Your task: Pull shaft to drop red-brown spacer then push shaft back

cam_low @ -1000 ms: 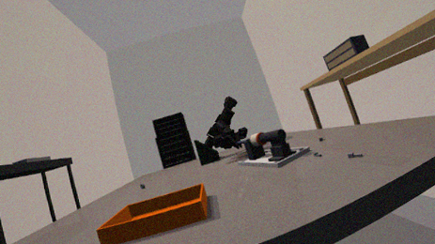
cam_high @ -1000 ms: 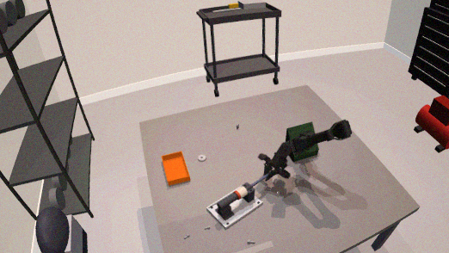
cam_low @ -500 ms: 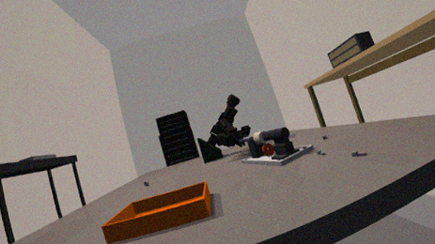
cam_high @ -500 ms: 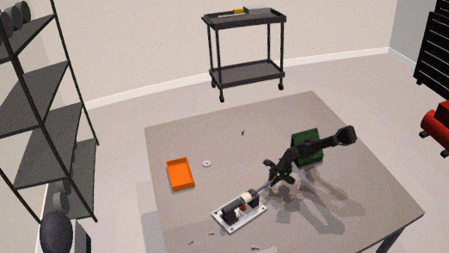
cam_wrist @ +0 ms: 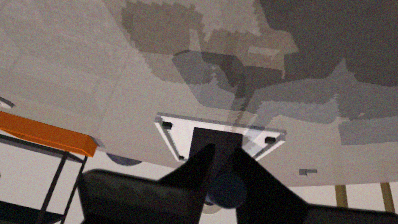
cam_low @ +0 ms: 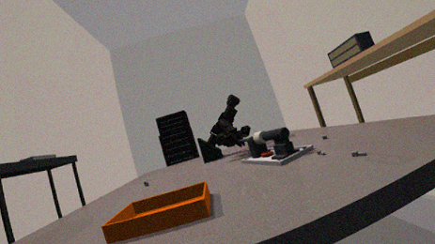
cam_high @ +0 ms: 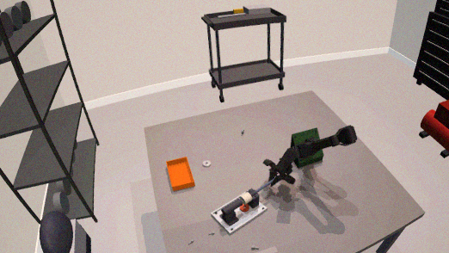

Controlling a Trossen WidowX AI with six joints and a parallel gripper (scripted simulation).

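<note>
The dark shaft lies 6 cm ahead of my gripper tip, 2 cm to the left of it and 2 cm above it. Round my gripper tip: cream spacer (15 cm ahead, 6 cm to the left, 2 cm above); red-brown spacer (15 cm ahead, 6 cm to the left, 4 cm below); orange tray (41 cm ahead, 26 cm to the right, 5 cm below).
</note>
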